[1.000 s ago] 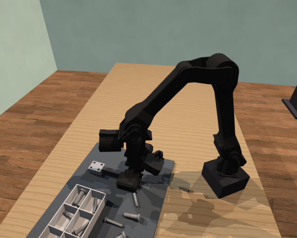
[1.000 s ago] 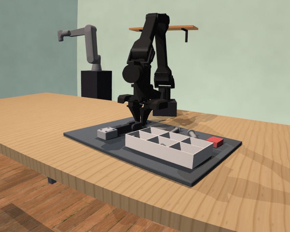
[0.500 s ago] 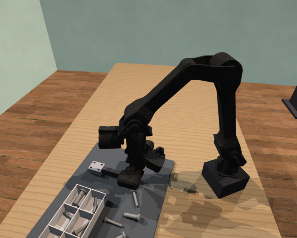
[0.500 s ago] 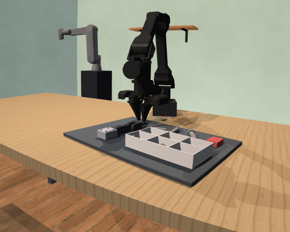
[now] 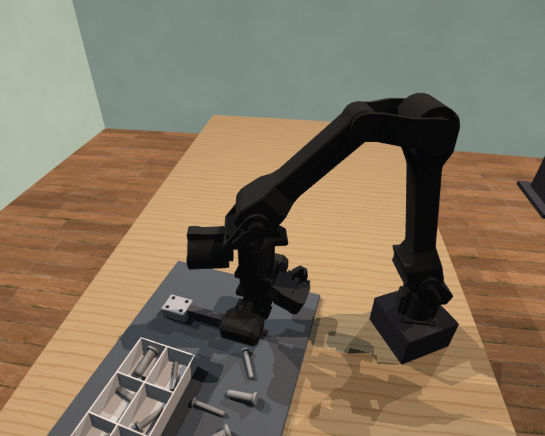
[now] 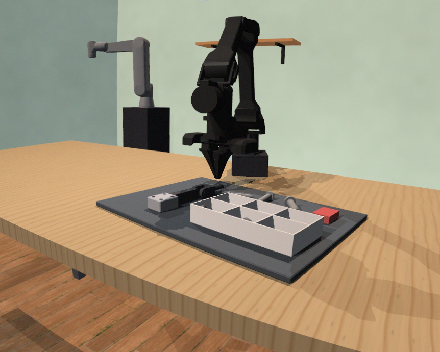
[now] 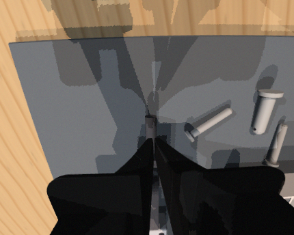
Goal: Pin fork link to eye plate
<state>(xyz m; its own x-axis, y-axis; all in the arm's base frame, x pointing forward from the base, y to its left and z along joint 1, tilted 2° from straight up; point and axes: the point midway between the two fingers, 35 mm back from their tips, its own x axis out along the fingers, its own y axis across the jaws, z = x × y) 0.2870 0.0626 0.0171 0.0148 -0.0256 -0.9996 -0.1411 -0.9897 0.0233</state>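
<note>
Right now my hand is 13 cm to the right of the thick pin and 6 cm above it. Also, from my hand: grey mounting block (17 cm ahead, 5 cm below, 3 cm to the right); then dark bar (9 cm ahead, 6 cm below, 1 cm to the right); then dark mat (9 cm to the left, 9 cm ahead, 7 cm below).
</note>
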